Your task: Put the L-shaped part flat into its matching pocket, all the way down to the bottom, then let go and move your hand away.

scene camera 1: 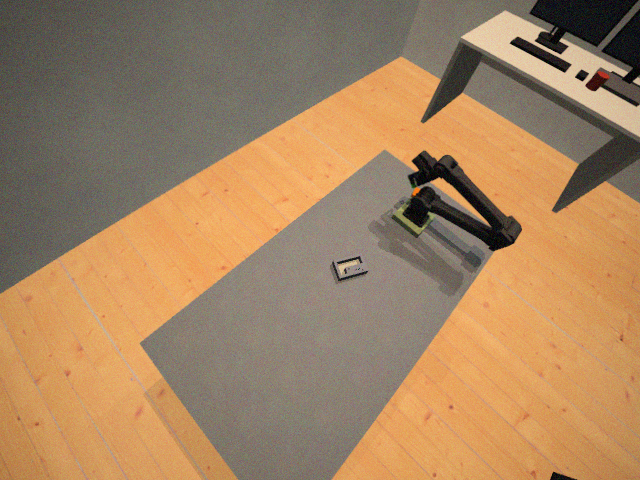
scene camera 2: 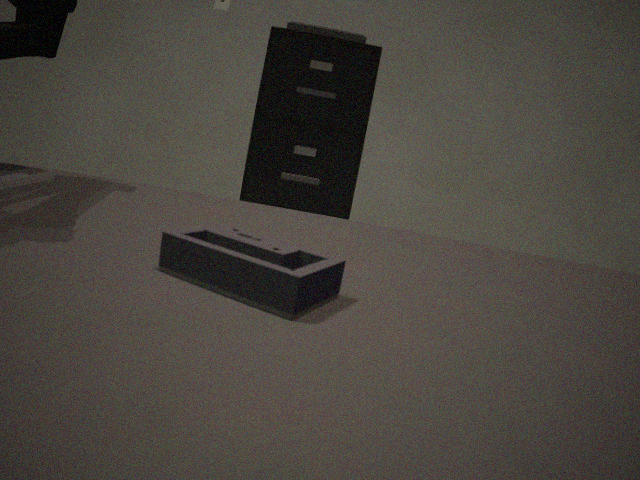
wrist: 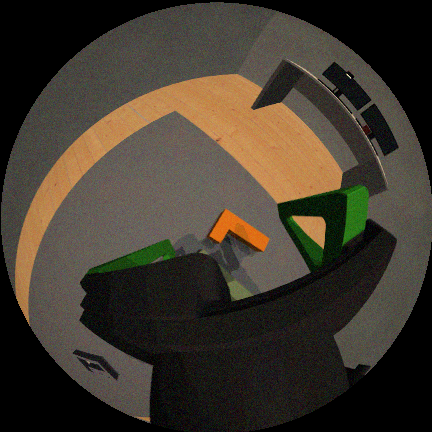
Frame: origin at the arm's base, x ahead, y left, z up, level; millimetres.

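Where they show: gripper, fingertip midpoint: (scene camera 1: 420,177) (wrist: 223,228); arm's base at its link origin: (scene camera 1: 415,216).
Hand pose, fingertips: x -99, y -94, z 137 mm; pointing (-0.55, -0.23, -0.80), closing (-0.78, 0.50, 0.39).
Note:
Each offset is from my fingertips to the top centre of the thing. Level surfaces: height alone.
The orange L-shaped part @(56 mm back, 59 mm left, 144 mm down) (scene camera 1: 416,191) (wrist: 252,235) lies on the grey mat @(174 mm down) (scene camera 1: 268,351) (wrist: 125,190) near the arm's base, partly hidden by the arm in scene camera 1. My gripper (scene camera 1: 413,182) (wrist: 223,228) is open and empty, above the part. In the wrist view the part shows between the green fingers but lies beyond them, apart from both. The small dark-walled block @(546 mm ahead, 9 mm left, 137 mm down) (scene camera 2: 227,274) (scene camera 1: 338,274) (wrist: 104,363) with the L-shaped pocket sits apart from the part on the mat. In scene camera 2 its pocket is empty. The part does not show in scene camera 2.
The arm's olive base plate (scene camera 1: 403,220) (wrist: 241,290) is close to the part. A white desk (scene camera 1: 498,31) with monitors, keyboards and a red cup (scene camera 1: 597,81) stands behind the arm. A dark drawer cabinet (scene camera 2: 310,121) stands in the background.

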